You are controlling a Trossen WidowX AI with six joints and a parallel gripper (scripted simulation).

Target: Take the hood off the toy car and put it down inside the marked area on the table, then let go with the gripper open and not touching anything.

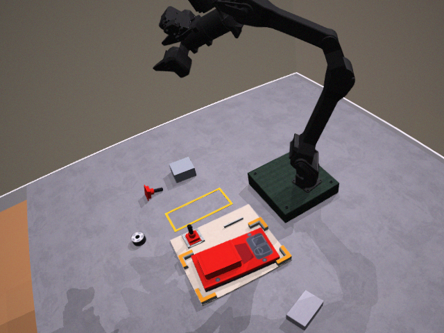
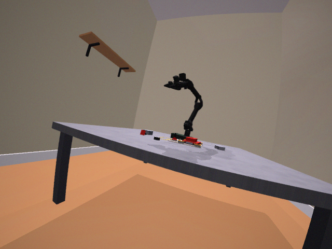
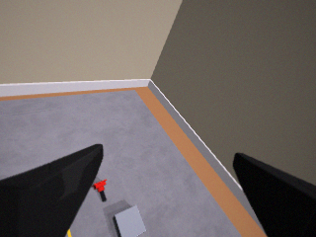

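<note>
Now: gripper tip 11 cm short of the hood, 29 cm to the right of it and 41 cm above it. Also, from my gripper tip: white wheel 24 cm ahead, 6 cm to the left, 44 cm below.
</note>
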